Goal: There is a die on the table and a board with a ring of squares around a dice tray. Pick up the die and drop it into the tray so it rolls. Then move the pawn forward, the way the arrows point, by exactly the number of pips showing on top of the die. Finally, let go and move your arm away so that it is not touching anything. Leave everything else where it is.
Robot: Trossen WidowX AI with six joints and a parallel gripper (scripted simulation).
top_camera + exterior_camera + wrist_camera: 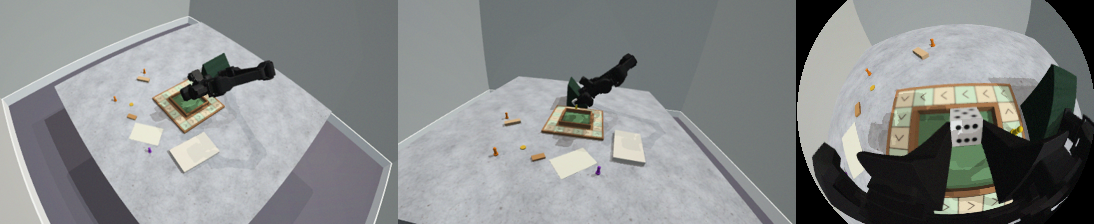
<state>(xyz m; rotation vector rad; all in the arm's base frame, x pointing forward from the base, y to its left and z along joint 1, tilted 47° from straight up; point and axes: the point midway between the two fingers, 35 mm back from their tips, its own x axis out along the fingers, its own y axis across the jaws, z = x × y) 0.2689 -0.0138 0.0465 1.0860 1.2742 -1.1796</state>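
Right now the yellow pawn is 110 mm behind my gripper tip, 10 mm to the right of it and 80 mm below it. Also, from my gripper tip: white die (right at my gripper tip); then green tray (10 mm ahead, 20 mm to the left, 100 mm below); then cream sheet (300 mm ahead, 50 mm to the left, 100 mm below).
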